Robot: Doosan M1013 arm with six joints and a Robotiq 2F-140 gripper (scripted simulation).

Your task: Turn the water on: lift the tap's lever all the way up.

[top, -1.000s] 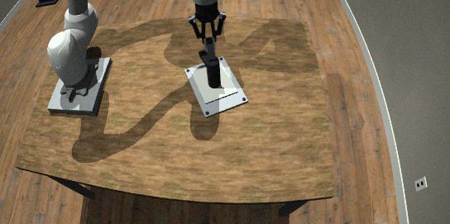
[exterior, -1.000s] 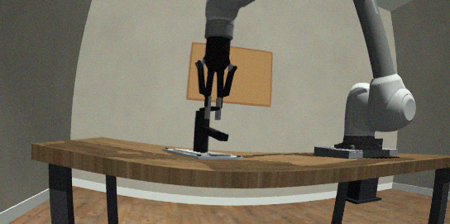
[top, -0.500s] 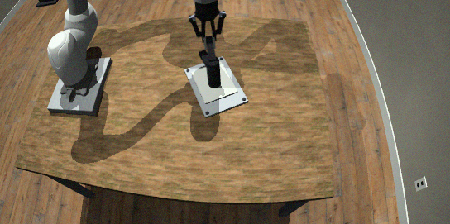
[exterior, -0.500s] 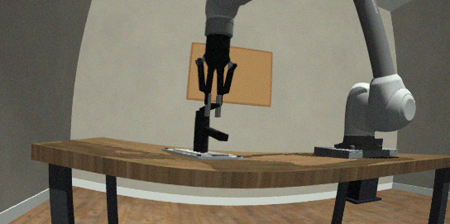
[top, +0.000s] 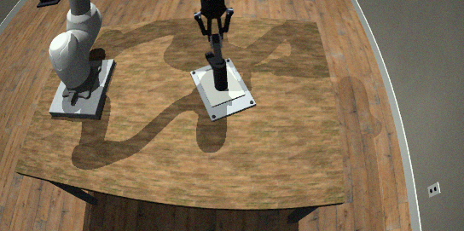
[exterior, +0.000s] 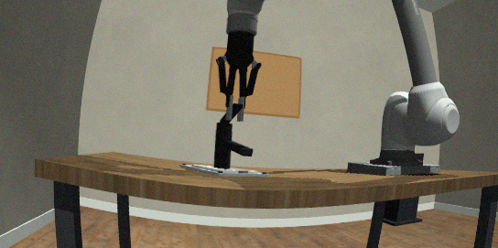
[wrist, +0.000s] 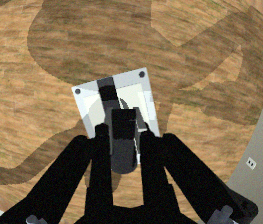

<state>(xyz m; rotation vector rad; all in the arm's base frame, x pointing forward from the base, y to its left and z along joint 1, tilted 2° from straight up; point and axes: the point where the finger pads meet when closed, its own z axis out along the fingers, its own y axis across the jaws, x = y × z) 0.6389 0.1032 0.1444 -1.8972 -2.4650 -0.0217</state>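
Right now my hand is 30 mm to the left of the lever, 10 mm short of it and 10 mm above it. Round my hand: black tap (80 mm below, 50 mm to the right, 10 mm ahead).
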